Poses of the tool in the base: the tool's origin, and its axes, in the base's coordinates. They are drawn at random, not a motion.
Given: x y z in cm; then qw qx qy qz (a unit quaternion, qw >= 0).
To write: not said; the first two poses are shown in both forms.
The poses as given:
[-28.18 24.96 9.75 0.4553 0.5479 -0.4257 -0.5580]
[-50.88 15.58 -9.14 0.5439 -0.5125 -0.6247 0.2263]
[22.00 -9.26 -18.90 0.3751 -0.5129 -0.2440 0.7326]
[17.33 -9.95 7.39 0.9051 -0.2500 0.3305 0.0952]
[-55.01 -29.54 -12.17 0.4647 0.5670 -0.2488 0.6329]
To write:
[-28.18 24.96 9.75 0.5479 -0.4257 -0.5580 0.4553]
[-50.88 15.58 -9.14 -0.5125 -0.6247 0.2263 0.5439]
[22.00 -9.26 -18.90 -0.5129 -0.2440 0.7326 0.3751]
[17.33 -9.95 7.39 -0.2500 0.3305 0.0952 0.9051]
[-55.01 -29.54 -12.17 0.5670 -0.2488 0.6329 0.4647]

